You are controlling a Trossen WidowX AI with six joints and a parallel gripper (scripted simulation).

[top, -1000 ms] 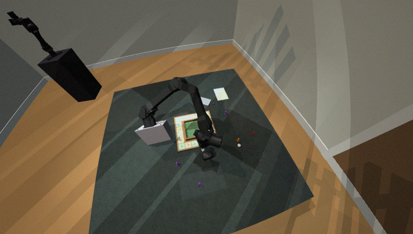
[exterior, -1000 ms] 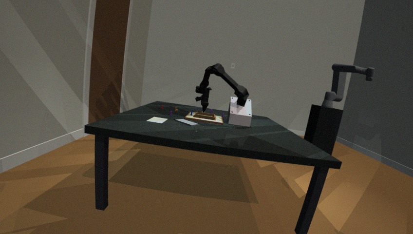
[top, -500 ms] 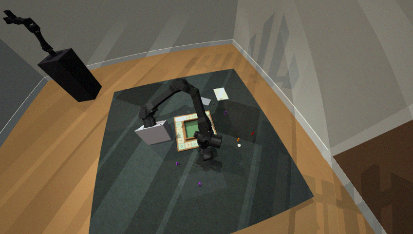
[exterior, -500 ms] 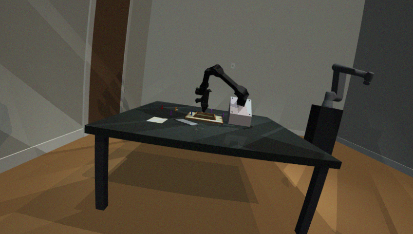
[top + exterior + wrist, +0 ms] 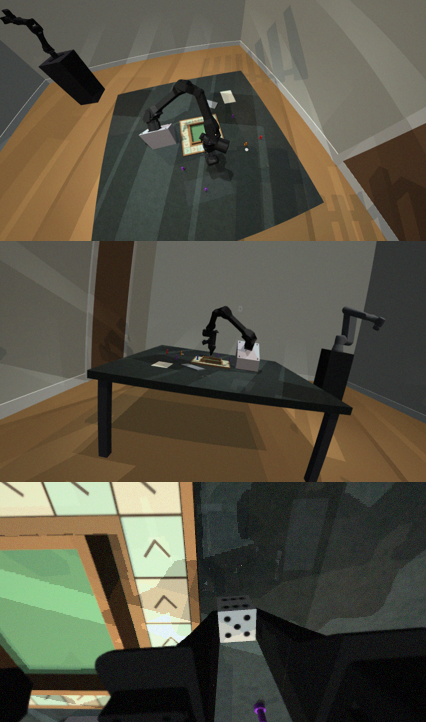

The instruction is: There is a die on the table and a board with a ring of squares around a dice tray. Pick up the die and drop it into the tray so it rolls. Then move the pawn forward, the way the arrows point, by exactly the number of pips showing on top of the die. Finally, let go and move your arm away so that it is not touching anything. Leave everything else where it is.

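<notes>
Now: the blue pawn 70 mm ahead of my gripper tip and 200 mm to the left of it. The rest, counted from my gripper tip: green dice tray: 40 mm behind, 170 mm to the left, 20 mm below; white token: 250 mm ahead, 30 mm below; white die: right at my gripper tip.
</notes>
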